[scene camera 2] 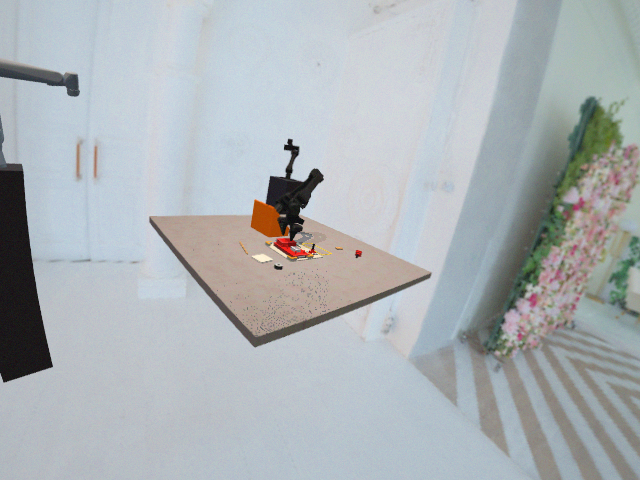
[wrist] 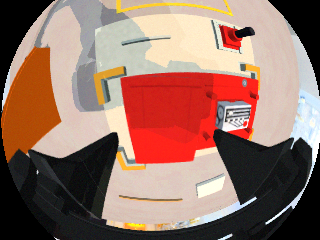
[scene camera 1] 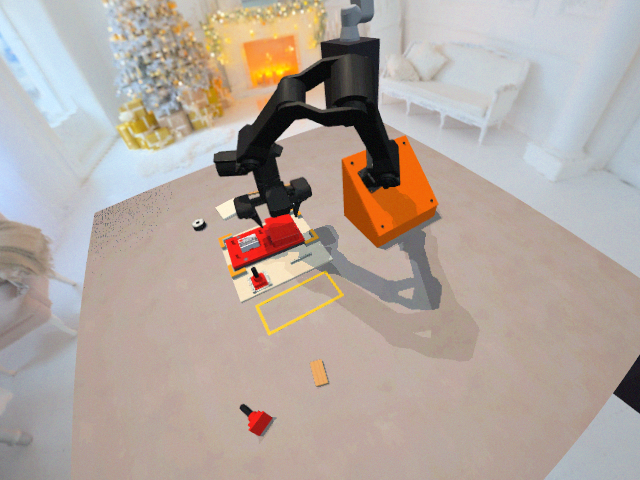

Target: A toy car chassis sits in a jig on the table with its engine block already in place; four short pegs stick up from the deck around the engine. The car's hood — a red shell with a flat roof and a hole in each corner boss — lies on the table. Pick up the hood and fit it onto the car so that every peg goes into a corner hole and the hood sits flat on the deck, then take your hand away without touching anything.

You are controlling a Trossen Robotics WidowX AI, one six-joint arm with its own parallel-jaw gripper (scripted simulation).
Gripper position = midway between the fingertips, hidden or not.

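Observation:
Holding nothing, my gripper (scene camera 1: 279, 222) is open, and the wrist view shows the gripper too (wrist: 168, 135). I see a hood (scene camera 1: 281, 229), which is visible in the wrist view as well, the hood (wrist: 165, 111) appearing there along with a grey engine block (wrist: 229, 116).

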